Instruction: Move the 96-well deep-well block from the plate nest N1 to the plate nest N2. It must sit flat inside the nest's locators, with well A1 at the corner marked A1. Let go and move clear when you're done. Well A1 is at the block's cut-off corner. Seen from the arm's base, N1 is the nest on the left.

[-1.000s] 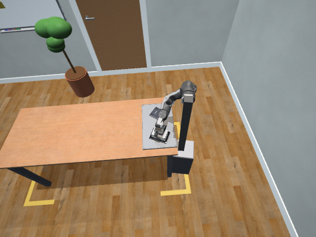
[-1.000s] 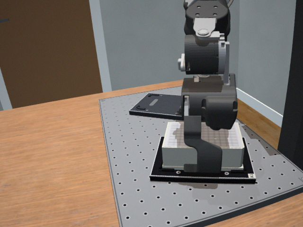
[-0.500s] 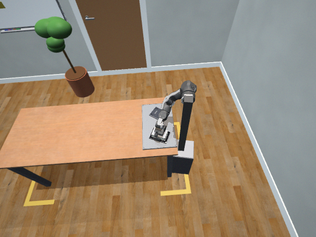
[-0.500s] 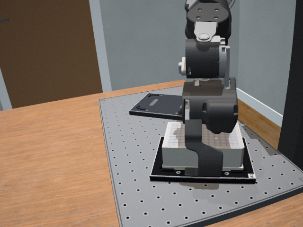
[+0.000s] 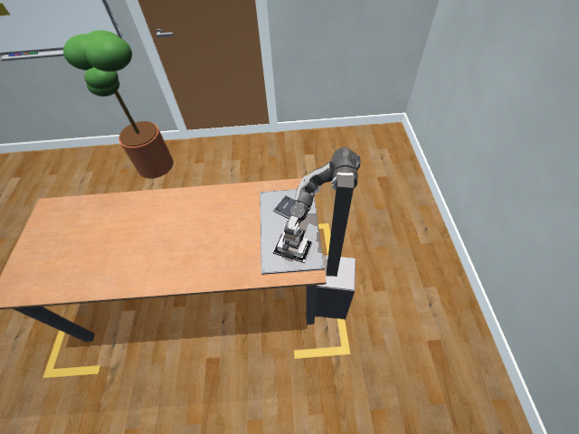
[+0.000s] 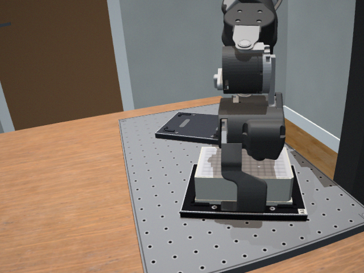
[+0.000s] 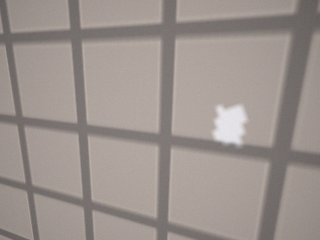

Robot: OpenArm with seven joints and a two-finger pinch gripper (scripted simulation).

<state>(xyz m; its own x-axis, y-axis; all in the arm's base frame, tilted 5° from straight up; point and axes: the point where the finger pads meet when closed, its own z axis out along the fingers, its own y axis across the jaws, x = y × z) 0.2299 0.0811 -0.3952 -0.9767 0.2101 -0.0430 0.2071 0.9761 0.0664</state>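
My gripper is now 10 mm above the black nest N1. Round my hand: A1 label: 70 mm to the left, 60 mm behind; white 96-well deep-well block: 20 mm above; black nest N2: 230 mm to the right, 40 mm ahead, 10 mm below.
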